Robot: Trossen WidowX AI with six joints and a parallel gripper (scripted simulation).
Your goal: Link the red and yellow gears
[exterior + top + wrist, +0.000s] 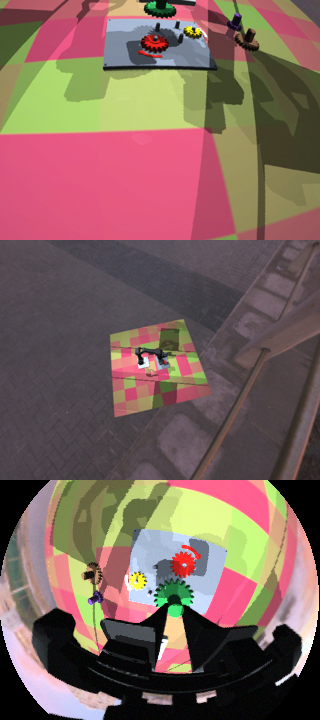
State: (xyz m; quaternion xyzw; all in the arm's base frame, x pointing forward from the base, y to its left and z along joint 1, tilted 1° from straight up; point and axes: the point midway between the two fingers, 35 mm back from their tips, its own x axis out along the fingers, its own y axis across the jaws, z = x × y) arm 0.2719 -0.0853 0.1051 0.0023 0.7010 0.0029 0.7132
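Now: the purple gear 40 mm behind my gripper tip, 220 mm to the left of it and 70 mm below it. From my gripper tip the other things lie so: yellow gear 20 mm ahead, 80 mm to the left, 70 mm below; then green gear 10 mm below; then red gear 50 mm ahead, 20 mm to the right, 70 mm below.
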